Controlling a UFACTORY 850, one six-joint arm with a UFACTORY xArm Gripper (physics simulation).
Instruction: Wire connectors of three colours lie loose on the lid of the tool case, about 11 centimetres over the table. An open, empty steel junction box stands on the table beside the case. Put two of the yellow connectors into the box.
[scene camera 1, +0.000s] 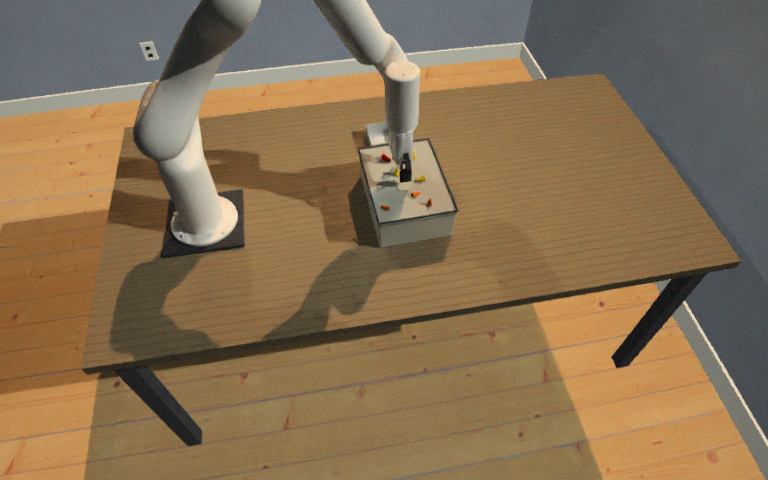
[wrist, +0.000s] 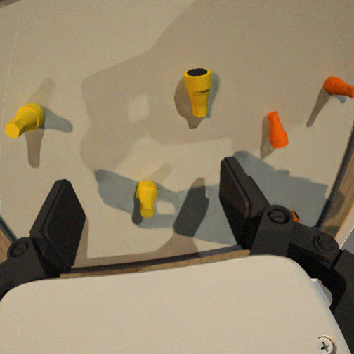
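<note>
My gripper (scene camera 1: 405, 172) (wrist: 147, 188) is open and empty, pointing down above the lid (scene camera 1: 402, 212) (wrist: 55, 55) of the tool case. A yellow connector (scene camera 1: 397, 172) (wrist: 147, 198) appears between the spread fingers in the wrist view, on the lid below them. A second yellow connector (scene camera 1: 420, 178) (wrist: 198, 93) shows its dark open end, up and right of the first in the wrist view. A third yellow connector (scene camera 1: 414, 155) (wrist: 25, 120) is at the wrist view's left. The junction box (scene camera 1: 376, 134) stands behind the case, partly hidden by the arm; its inside cannot be made out.
A red connector (scene camera 1: 385, 157) lies near the lid's back left corner. Orange connectors (scene camera 1: 415, 194) (scene camera 1: 429, 202) (scene camera 1: 385, 207) lie on the lid's front part. The lid has a dark raised-looking edge. The robot's base stands on a dark plate (scene camera 1: 237, 240) at the table's left.
</note>
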